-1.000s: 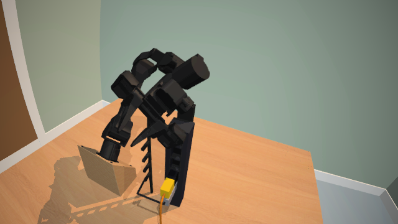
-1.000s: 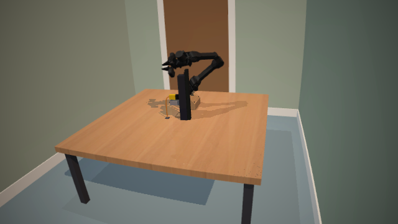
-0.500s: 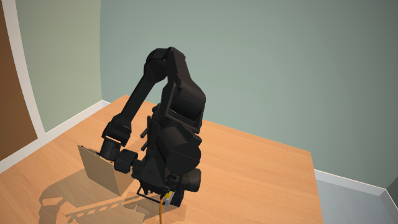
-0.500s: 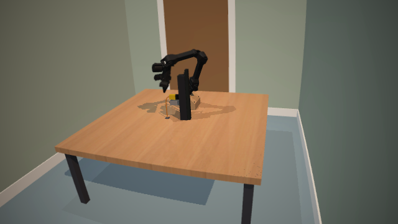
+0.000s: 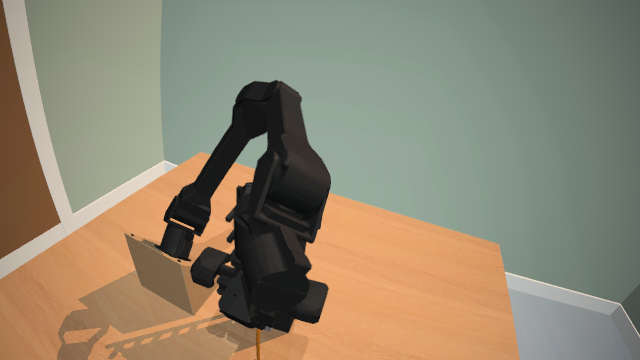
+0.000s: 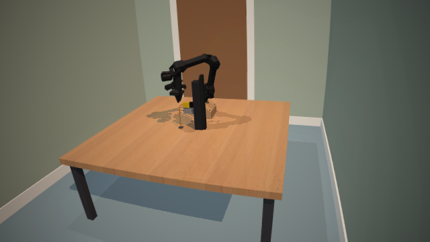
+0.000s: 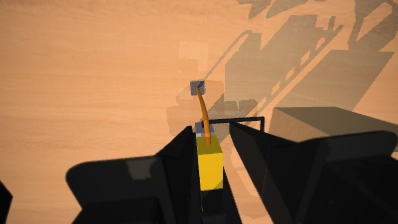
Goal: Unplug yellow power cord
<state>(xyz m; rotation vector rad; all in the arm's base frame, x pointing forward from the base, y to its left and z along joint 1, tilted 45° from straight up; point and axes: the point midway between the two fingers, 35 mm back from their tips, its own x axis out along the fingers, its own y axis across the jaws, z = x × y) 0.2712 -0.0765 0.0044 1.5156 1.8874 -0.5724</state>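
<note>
Right now the yellow plug is 20 mm behind my gripper tip, 70 mm to the left of it and 10 mm below it.
</note>
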